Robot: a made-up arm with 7 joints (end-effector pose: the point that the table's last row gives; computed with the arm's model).
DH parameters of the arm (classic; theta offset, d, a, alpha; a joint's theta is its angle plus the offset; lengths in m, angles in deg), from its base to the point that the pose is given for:
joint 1: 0 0.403 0 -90
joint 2: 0 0 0 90
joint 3: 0 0.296 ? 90
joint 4: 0 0 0.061 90
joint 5: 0 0.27 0 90
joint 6: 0 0 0.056 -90
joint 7: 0 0.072 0 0
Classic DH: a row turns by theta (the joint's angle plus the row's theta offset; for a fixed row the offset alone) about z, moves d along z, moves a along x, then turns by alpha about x.
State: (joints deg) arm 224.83 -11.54 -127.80 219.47 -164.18 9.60 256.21
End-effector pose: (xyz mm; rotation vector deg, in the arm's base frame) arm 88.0 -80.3 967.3 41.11 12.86 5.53
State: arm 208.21 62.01 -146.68 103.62 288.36 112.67 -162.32
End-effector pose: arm -226.8 20.9 892.7 22.45 87.56 -34.07
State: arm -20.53 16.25 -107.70 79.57 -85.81 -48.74 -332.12
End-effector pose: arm -69.3 -370.8 709.7 102.02 -14.12 23.59
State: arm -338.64 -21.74 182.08 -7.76 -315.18 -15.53 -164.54
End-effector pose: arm -130.8 -1.4 310.5 -153.11 46.87 -10.06
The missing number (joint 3, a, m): 0.078
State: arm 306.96 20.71 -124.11 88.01 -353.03 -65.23 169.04
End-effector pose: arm -232.1 -139.2 880.3 -20.44 -17.46 167.96
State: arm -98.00 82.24 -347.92 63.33 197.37 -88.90 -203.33
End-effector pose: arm 45.1 -232.9 175.1 -54.11 46.19 34.53
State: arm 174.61 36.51 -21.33 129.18 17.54 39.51 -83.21
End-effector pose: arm -566.0 169.9 682.7 66.17 -116.51 -51.61
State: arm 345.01 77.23 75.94 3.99 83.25 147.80 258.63
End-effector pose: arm 89.4 143.5 462.6 30.77 34.28 52.73
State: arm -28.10 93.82 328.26 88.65 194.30 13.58 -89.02
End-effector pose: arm 149.8 -328.4 11.1 66.23 -138.08 38.44
